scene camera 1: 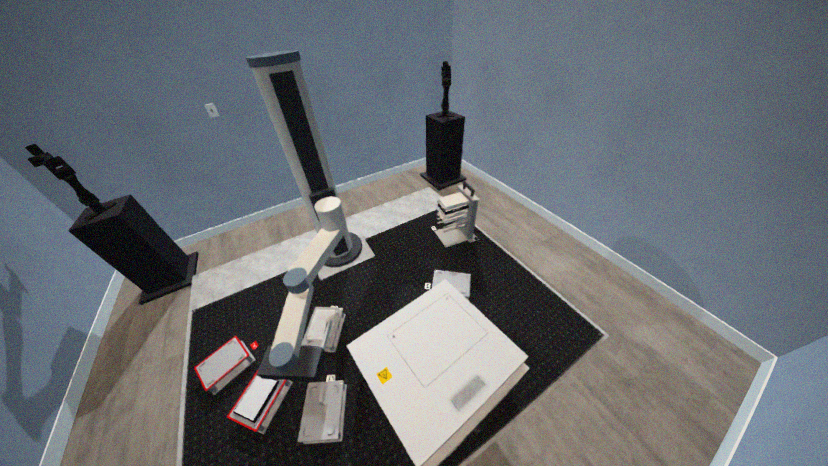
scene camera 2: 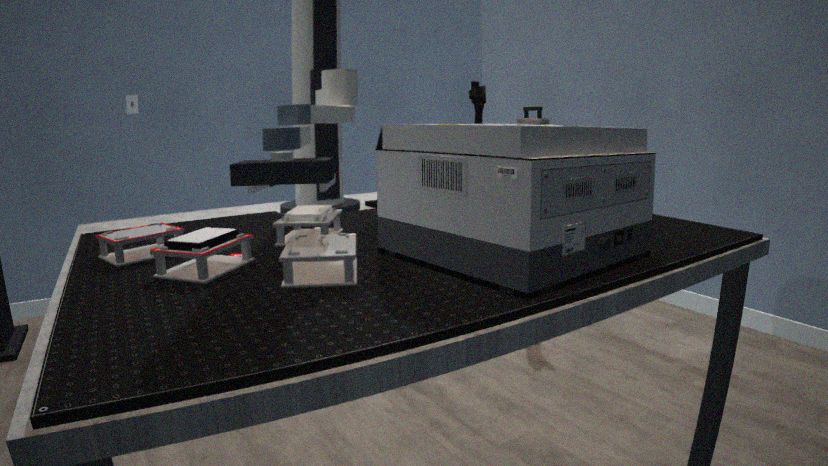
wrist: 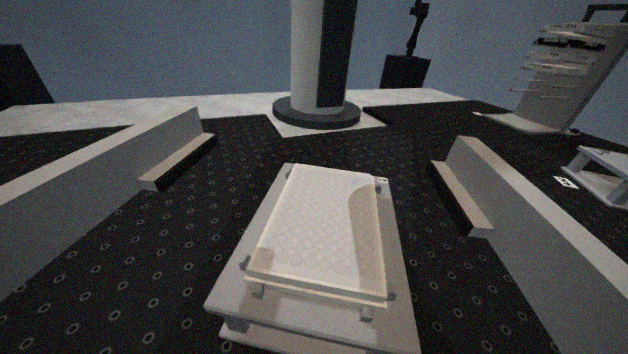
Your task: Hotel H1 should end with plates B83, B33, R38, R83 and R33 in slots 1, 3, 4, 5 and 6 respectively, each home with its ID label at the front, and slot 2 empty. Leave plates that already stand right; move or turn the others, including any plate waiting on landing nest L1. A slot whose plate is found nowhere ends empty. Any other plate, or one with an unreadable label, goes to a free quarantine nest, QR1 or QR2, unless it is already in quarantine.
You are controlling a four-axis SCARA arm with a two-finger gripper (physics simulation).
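Observation:
A clear, pale plate (scene camera 1: 319, 329) (scene camera 2: 311, 213) (wrist: 320, 230) lies on a grey nest (scene camera 2: 331, 222) (wrist: 400, 300); the small tag at its far right corner is unclear. No ID label on this plate is readable. My gripper (scene camera 2: 293, 186) (wrist: 320, 137) is open and empty, its fingers wide apart above and either side of the nest's far end. Hotel H1 (scene camera 1: 472, 215) (wrist: 562, 102) holds several plates in its upper slots, one dark; lower slots in the wrist view look empty. Their IDs are unreadable. A dark plate with a white top (scene camera 1: 255, 398) (scene camera 2: 201, 237) lies on one red-edged nest (scene camera 1: 279, 399) (scene camera 2: 202, 251).
Another red-edged nest (scene camera 1: 223, 363) (scene camera 2: 139, 232) looks empty. A grey nest (scene camera 1: 322, 411) (scene camera 2: 317, 248) stands nearer the front, seemingly without a plate. A further nest (scene camera 1: 451, 281) (wrist: 611, 161) stands behind the big white instrument (scene camera 1: 434, 370) (scene camera 2: 457, 191). The arm's column (scene camera 1: 295, 127) (wrist: 320, 55) stands at the back.

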